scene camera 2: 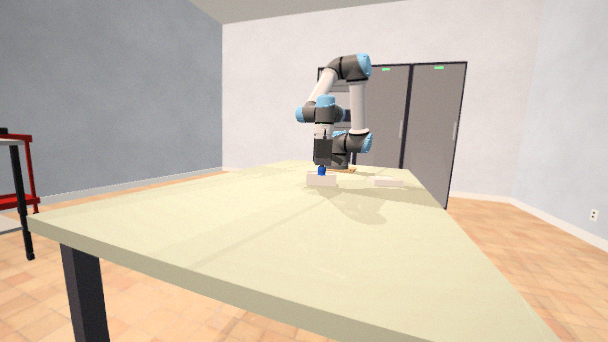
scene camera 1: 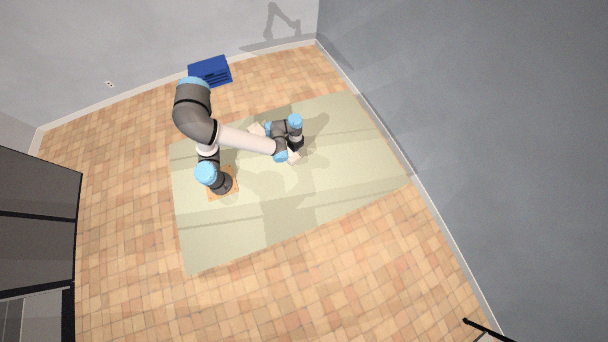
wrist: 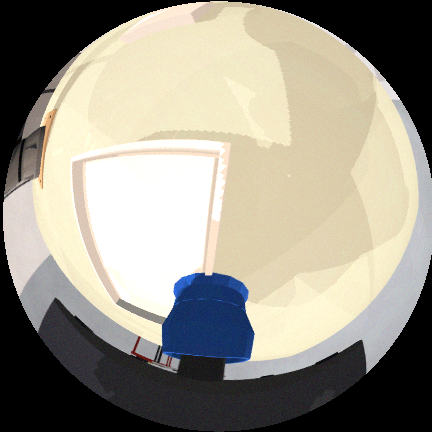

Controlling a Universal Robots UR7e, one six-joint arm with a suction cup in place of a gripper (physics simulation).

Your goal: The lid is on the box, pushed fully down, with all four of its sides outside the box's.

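Places are measured from the arm's base along level axes (x ahead, y left, z up), in centimetres.
Pixels of known places: end effector, tool point: (scene camera 2: 321, 175) (wrist: 213, 290); arm's base, origin of the base link: (scene camera 2: 336, 168) (scene camera 1: 221, 183).
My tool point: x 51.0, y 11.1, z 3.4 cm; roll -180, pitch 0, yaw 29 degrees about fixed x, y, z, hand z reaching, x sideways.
Note:
Ahead of a thing's pixels: the offset from my tool point to its top centre. Level surfaces: height alone.
The pale, open-topped box @[dz +0.6, dx -4.0, dy -1.9 cm] (scene camera 1: 295, 160) (scene camera 2: 321, 181) (wrist: 78, 200) stands upright on the table, its rim and bright inside visible in the wrist view. The flat, pale lid @[dz -1.5, dx -23.2, dy +22.4 cm] (scene camera 1: 256, 129) (scene camera 2: 388, 183) (wrist: 167, 21) lies on the table apart from the box, to its right in scene camera 2. Which way up the lid lies is hard to tell. My gripper, a blue suction cup (scene camera 2: 321, 171) (wrist: 210, 287), points down over the box's rim near one corner and carries nothing. Whether it touches the rim is unclear. In scene camera 1 the cup is hidden by the wrist.
The pale green table @[dz -4.2 cm] (scene camera 1: 225, 240) (scene camera 2: 300, 240) bears my arm's base on an orange-brown plate (scene camera 1: 212, 196). My forearm (scene camera 1: 247, 140) reaches across the table near the lid. A blue chest (scene camera 1: 212, 70) stands by the wall, beyond the table. A red cart (scene camera 2: 19, 137) stands at the left.

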